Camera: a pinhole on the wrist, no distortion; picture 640 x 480 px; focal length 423.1 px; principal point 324.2 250.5 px. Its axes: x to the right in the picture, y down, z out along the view. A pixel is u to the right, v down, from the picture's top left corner.
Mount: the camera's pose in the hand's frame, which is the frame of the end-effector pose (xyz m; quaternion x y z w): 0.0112 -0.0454 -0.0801 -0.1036 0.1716 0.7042 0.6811
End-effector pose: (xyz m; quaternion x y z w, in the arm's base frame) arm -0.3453 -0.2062 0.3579 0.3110 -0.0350 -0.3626 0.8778
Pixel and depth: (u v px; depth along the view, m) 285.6 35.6 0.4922
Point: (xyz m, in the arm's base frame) -0.1611 -0.5400 0.6608
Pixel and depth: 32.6 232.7 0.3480
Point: -0.4717 -0.4954 0.5353
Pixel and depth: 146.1 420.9 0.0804
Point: -0.3856 -0.2285 0.3414
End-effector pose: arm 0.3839 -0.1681 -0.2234 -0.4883 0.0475 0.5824 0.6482
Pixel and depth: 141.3 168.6 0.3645
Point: 0.3067 0.1377 -0.1111
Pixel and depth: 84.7 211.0 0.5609
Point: 0.2440 0.3215 0.0525
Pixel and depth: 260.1 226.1 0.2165
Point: 0.3260 -0.0482 -0.1880
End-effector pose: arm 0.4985 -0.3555 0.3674 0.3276 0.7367 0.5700 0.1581
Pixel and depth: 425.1 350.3 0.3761
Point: 0.7347 -0.1861 0.4584
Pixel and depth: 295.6 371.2 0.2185
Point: 0.6089 -0.2750 0.3457
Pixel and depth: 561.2 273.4 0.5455
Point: 0.8098 -0.0586 0.6969
